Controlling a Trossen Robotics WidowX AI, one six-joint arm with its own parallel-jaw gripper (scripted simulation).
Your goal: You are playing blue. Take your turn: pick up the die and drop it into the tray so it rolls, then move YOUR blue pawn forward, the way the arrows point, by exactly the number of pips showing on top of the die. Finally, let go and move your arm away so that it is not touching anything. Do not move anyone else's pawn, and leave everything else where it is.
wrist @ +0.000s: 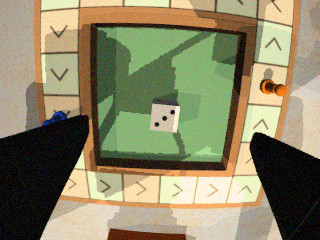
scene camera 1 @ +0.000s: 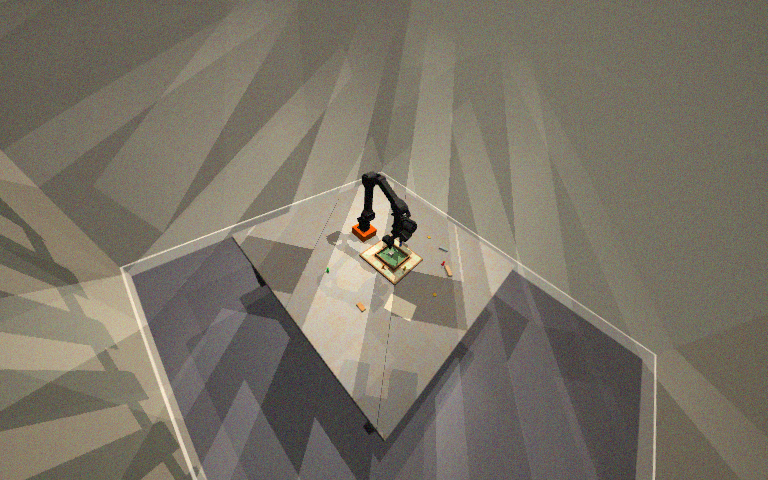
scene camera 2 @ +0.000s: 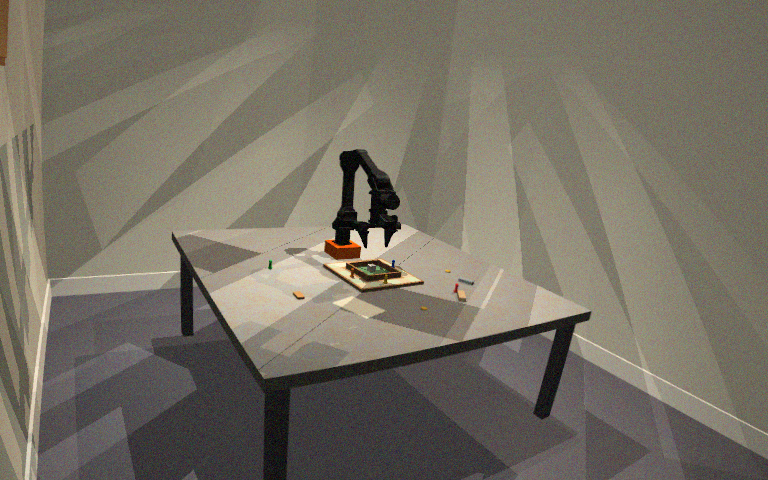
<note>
My gripper point(scene camera 2: 375, 247) is open, holding nothing. I also see a white die point(wrist: 165, 113) and a green tray point(wrist: 135, 65).
My gripper shows as well in the wrist view point(wrist: 172, 132).
</note>
